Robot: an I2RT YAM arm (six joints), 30 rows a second.
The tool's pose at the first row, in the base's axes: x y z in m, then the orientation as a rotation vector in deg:
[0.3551 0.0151 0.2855 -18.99 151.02 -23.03]
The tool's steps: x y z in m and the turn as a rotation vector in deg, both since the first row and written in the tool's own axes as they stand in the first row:
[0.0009 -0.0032 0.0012 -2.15 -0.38 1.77]
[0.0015 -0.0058 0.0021 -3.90 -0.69 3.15]
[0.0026 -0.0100 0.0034 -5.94 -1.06 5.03]
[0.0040 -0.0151 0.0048 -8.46 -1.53 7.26]
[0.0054 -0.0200 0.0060 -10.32 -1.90 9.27]
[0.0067 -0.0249 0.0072 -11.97 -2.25 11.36]
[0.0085 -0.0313 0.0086 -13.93 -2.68 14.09]
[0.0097 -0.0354 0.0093 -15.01 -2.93 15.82]
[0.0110 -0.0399 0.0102 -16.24 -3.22 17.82]
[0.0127 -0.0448 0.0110 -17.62 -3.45 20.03]
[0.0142 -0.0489 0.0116 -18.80 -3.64 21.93]
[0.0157 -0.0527 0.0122 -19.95 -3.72 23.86]
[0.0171 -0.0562 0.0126 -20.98 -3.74 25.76]
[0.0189 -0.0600 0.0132 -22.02 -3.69 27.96]
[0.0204 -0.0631 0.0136 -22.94 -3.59 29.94]
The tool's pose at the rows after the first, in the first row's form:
[0.3554 0.0116 0.2852 -17.37 151.34 -19.54]
[0.3557 0.0088 0.2850 -16.13 151.53 -16.73]
[0.3561 0.0043 0.2849 -14.32 151.69 -13.36]
[0.3563 -0.0012 0.2848 -12.20 151.76 -9.22]
[0.3565 -0.0064 0.2849 -10.16 151.70 -6.05]
[0.3567 -0.0116 0.2850 -7.95 151.55 -3.15]
[0.3569 -0.0184 0.2852 -5.01 151.25 0.38]
[0.3568 -0.0227 0.2855 -3.10 151.00 2.39]
[0.3568 -0.0275 0.2857 -0.89 150.66 4.69]
[0.3565 -0.0327 0.2860 1.55 150.31 7.24]
[0.3562 -0.0371 0.2862 3.65 149.96 9.41]
[0.3558 -0.0412 0.2864 5.81 149.66 11.53]
[0.3553 -0.0450 0.2866 7.98 149.36 13.48]
[0.3547 -0.0492 0.2867 10.54 149.03 15.53]
[0.3540 -0.0526 0.2868 12.86 148.73 17.34]

